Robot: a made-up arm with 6 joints.
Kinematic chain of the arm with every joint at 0, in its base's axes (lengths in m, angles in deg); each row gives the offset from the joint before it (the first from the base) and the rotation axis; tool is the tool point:
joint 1: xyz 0 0 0.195 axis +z
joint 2: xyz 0 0 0 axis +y
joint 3: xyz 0 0 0.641 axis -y
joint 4: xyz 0 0 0 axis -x
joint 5: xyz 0.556 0 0 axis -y
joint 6: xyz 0 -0.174 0 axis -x
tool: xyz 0 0 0
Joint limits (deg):
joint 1: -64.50..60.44
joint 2: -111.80..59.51
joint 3: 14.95..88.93
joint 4: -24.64..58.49
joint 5: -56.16..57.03
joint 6: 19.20..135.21
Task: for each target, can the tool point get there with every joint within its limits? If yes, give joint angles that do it. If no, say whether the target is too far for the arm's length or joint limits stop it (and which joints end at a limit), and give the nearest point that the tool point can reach.
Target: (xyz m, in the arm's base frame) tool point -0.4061 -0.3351 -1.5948
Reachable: no: too far | nearest point -0.8226 -0.6788 -0.3786 | short by 1.331 m
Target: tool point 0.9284 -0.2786 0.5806
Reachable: yes | joints -7.17 39.39 21.21 22.64 -7.18 85.56
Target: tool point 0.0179 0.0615 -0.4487
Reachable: no: joint limits stop it (at a limit: joint 1, joint 2, joint 3, joint 4) | nearest point 0.5804 0.7028 0.0784 | short by 1.003 m
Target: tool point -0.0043 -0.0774 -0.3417
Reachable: no: joint limits stop it (at a limit: joint 1, joint 2, joint 3, joint 4) | nearest point 0.2437 -0.8783 0.0784 | short by 0.938 m
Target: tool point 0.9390 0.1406 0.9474
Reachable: yes | joints 15.27 45.80 64.60 50.06 -26.28 108.03
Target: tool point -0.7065 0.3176 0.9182
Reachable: yes | joints -36.60 -73.39 36.65 -17.16 -42.76 75.25
